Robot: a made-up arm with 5 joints.
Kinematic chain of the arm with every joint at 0, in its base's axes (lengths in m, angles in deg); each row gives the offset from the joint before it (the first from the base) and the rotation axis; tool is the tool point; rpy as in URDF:
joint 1: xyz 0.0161 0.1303 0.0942 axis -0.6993 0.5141 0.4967
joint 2: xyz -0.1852 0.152 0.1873 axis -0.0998 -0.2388 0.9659
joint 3: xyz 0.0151 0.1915 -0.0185 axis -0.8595 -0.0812 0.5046
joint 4: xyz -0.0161 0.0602 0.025 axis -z
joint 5: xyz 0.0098 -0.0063 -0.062 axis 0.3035 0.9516 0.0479
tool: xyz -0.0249 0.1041 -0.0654 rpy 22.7 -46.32 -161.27
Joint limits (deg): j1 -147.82..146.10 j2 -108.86..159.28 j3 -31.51..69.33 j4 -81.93..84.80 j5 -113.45..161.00
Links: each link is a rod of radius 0.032 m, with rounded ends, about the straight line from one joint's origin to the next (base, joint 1, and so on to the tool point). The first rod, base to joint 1, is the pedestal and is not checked.
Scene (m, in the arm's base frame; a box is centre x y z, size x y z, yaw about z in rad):
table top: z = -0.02
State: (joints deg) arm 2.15 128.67 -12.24 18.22 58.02
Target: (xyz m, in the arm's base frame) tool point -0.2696 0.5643 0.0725
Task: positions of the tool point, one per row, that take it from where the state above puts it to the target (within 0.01 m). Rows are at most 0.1 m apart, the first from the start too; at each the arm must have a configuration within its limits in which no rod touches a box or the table.
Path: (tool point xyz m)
1: -0.4776 0.1553 0.1222
2: -0.5033 0.2343 0.1281
3: -0.5074 0.3159 0.1317
4: -0.4902 0.3939 0.1309
5: -0.4535 0.4624 0.1243
6: -0.4010 0.5160 0.1117
7: -0.3378 0.5508 0.0938
8: -0.2696 0.5643 0.0725

